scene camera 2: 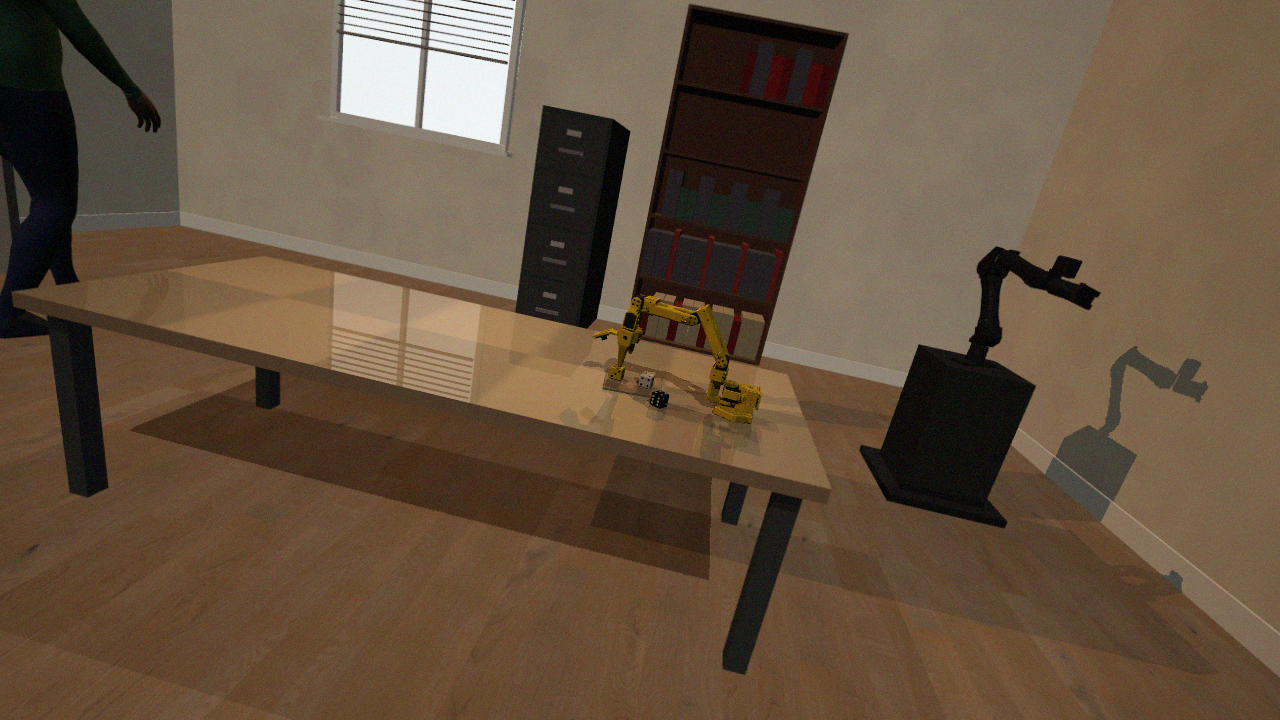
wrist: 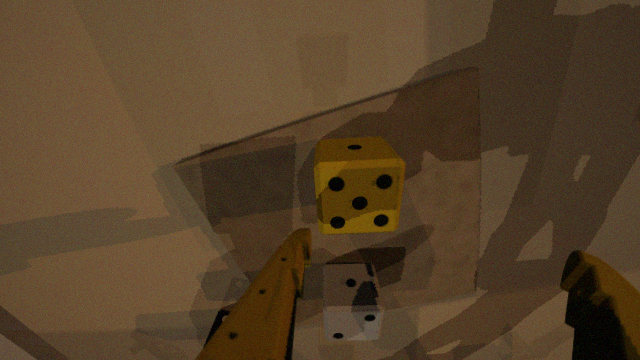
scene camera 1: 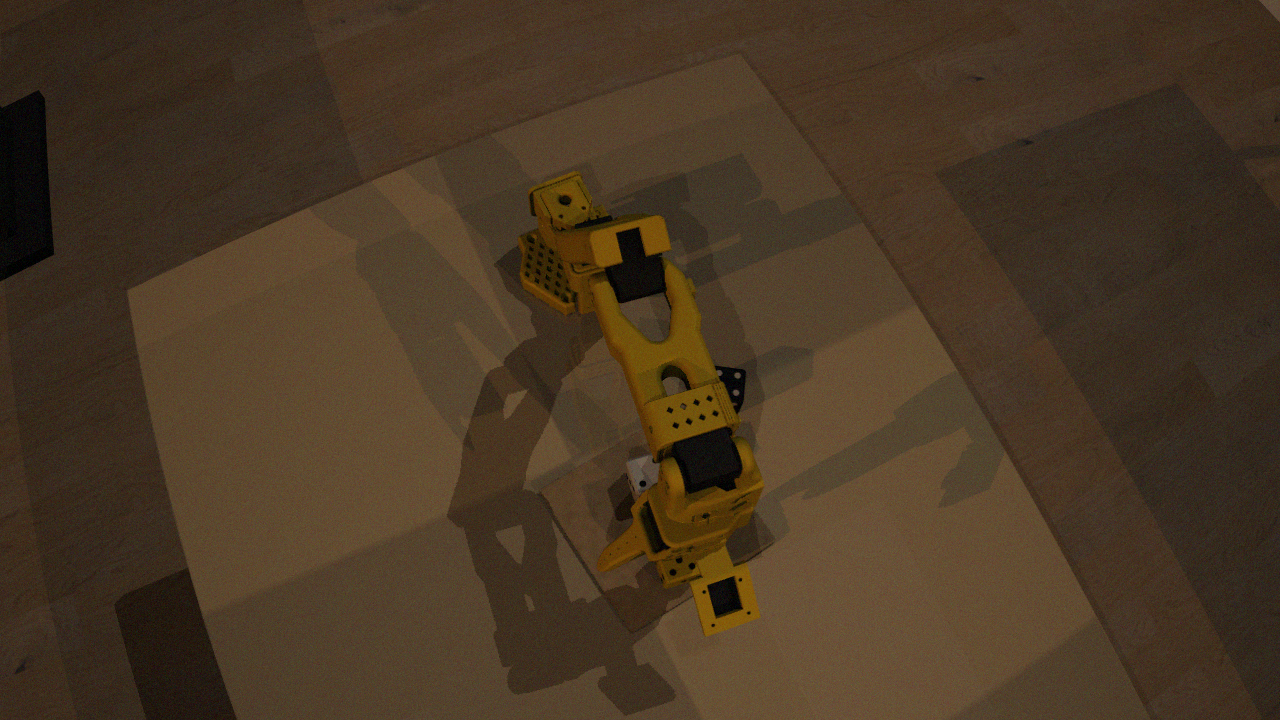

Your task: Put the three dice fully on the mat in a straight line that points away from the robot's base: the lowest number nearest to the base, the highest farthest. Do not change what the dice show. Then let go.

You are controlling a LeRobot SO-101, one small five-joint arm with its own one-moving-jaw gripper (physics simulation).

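Places are measured from the arm's base along level axes (x down, y ahead, z right), in metres.
Pixels of known places: hand, its tool point: (scene camera 2: 620, 365) (wrist: 310, 242) (scene camera 1: 698, 541); arm's base, origin of its link: (scene camera 2: 724, 411) (scene camera 1: 587, 280).
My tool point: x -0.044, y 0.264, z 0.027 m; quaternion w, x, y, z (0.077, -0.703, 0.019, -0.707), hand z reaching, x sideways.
For each thing: its top centre in the pictures, then the offset to it from my tool point. Level surfaces: height alone.
- yellow die, centre of its top: (wrist: 359, 203) (scene camera 1: 679, 560) (scene camera 2: 618, 366) dy +0.005, dx +0.010, dz +0.018 m
- brown mat, centre of its top: (wrist: 350, 241) (scene camera 1: 657, 517) (scene camera 2: 633, 382) dy -0.039, dx +0.040, dz +0.012 m
- white die, centre of its top: (wrist: 353, 327) (scene camera 1: 649, 471) (scene camera 2: 647, 374) dy -0.069, dx +0.010, dz +0.007 m
- black die, centre of its top: (scene camera 1: 727, 382) (scene camera 2: 660, 393) dy -0.112, dx +0.014, dz -0.086 m
- light table, height of its surface: dx +0.044 m
A yellow die (scene camera 1: 677, 571) (scene camera 2: 616, 373) (wrist: 359, 197) shows five on top and one on a side. It sits on the brown mat (scene camera 1: 633, 617) (wrist: 445, 200), past the jaw tips in the wrist view. My gripper (scene camera 1: 635, 570) (scene camera 2: 607, 351) (wrist: 439, 245) is open and empty, with a wide gap between its jaws. A white die (scene camera 1: 640, 474) (scene camera 2: 646, 380) (wrist: 352, 324) stands nearer the base, by the mat's near edge; its top seems to show two, and its foot is hidden. A black die (scene camera 1: 733, 385) (scene camera 2: 658, 399) (wrist: 217, 327) lies off the mat beside the arm, partly hidden; its top number is unclear.
The arm's yellow base (scene camera 1: 559, 268) (scene camera 2: 735, 404) stands on the light table (scene camera 1: 295, 429) (scene camera 2: 501, 376). The forearm passes over the area between the base and mat. Dark shadows cross the mat and table. A second, black arm (scene camera 2: 989, 300) stands on a pedestal behind the table.
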